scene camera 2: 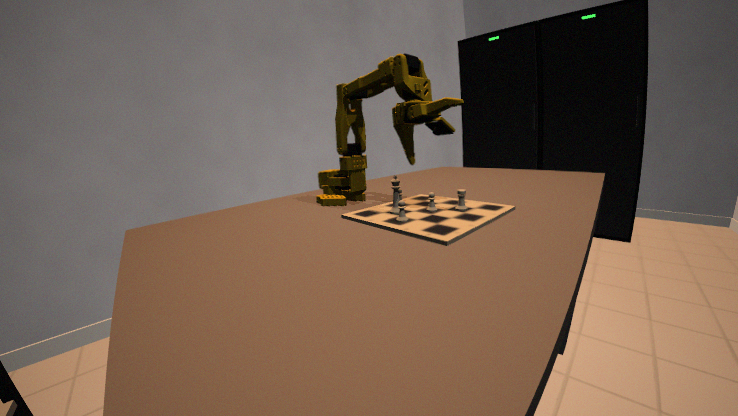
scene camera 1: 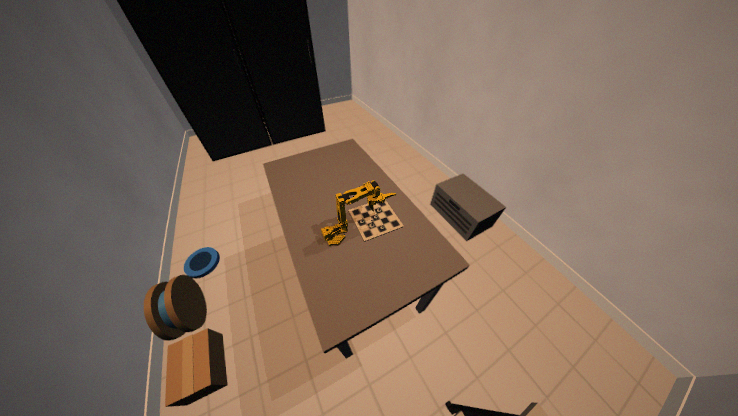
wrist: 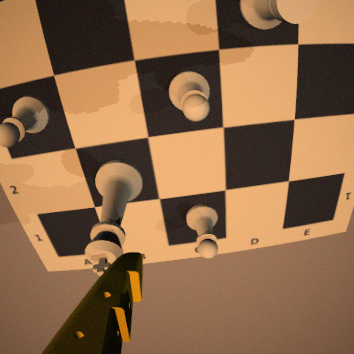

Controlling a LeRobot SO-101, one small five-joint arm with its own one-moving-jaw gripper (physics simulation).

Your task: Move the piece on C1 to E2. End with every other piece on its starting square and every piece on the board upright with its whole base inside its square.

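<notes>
The C1 piece, a small pale pawn, stands upright on its dark square. The light E2 square is bare. A tall king stands upright on B2. Other pawns stand on A3 and C3; a rook stands on D4. My gripper is fully open and empty above the pieces. In the wrist view one jaw shows, its tip beside the king's drawn head; the moving jaw is out of picture.
The chessboard lies on the brown table. The arm's base stands beside the board's A side. A black cabinet stands beyond the table.
</notes>
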